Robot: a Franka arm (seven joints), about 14 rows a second.
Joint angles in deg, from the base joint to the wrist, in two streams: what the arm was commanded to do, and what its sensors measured. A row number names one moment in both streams.
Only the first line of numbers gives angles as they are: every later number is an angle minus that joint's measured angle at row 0.
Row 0, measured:
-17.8 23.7 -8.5 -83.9 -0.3 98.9 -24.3
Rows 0 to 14, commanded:
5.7 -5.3 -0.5 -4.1 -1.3 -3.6 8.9
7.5 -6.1 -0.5 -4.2 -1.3 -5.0 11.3
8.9 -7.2 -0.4 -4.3 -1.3 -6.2 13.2
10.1 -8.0 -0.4 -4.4 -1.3 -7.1 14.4
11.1 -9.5 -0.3 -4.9 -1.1 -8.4 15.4
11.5 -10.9 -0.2 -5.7 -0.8 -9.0 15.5
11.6 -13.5 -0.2 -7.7 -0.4 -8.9 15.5
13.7 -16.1 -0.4 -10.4 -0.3 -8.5 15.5
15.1 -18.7 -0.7 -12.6 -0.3 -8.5 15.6
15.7 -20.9 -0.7 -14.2 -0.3 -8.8 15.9
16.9 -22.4 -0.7 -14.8 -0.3 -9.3 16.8
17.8 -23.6 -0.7 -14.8 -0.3 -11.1 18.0
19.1 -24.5 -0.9 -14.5 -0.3 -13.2 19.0
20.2 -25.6 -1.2 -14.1 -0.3 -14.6 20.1
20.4 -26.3 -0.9 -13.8 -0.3 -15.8 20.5
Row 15, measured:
18.7 -23.2 -0.1 -12.3 -0.3 -14.1 18.8
